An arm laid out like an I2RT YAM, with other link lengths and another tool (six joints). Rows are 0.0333 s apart.
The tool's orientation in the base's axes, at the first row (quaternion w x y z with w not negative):
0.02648 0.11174 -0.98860 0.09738
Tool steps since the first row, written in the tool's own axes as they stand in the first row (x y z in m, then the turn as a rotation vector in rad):
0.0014 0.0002 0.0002 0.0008 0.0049 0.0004
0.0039 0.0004 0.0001 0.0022 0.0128 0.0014
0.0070 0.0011 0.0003 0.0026 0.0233 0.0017
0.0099 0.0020 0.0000 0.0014 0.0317 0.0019
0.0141 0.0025 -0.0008 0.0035 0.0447 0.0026
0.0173 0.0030 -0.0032 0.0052 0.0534 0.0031
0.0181 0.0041 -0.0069 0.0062 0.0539 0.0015
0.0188 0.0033 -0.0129 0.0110 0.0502 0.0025
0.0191 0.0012 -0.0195 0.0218 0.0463 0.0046
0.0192 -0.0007 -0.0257 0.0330 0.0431 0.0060
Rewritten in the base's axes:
-0.0014 -0.0002 -0.0001 -0.0019 0.0044 -0.0012
-0.0039 -0.0005 0.0001 -0.0051 0.0115 -0.0036
-0.0071 -0.0005 0.0000 -0.0079 0.0214 -0.0058
-0.0101 -0.0002 0.0004 -0.0086 0.0296 -0.0077
-0.0143 -0.0005 0.0014 -0.0136 0.0415 -0.0106
-0.0174 -0.0002 0.0039 -0.0172 0.0493 -0.0126
-0.0183 0.0014 0.0073 -0.0183 0.0499 -0.0111
-0.0187 0.0017 0.0134 -0.0221 0.0451 -0.0110
-0.0183 0.0009 0.0203 -0.0318 0.0386 -0.0115
-0.0177 0.0003 0.0267 -0.0421 0.0329 -0.0115

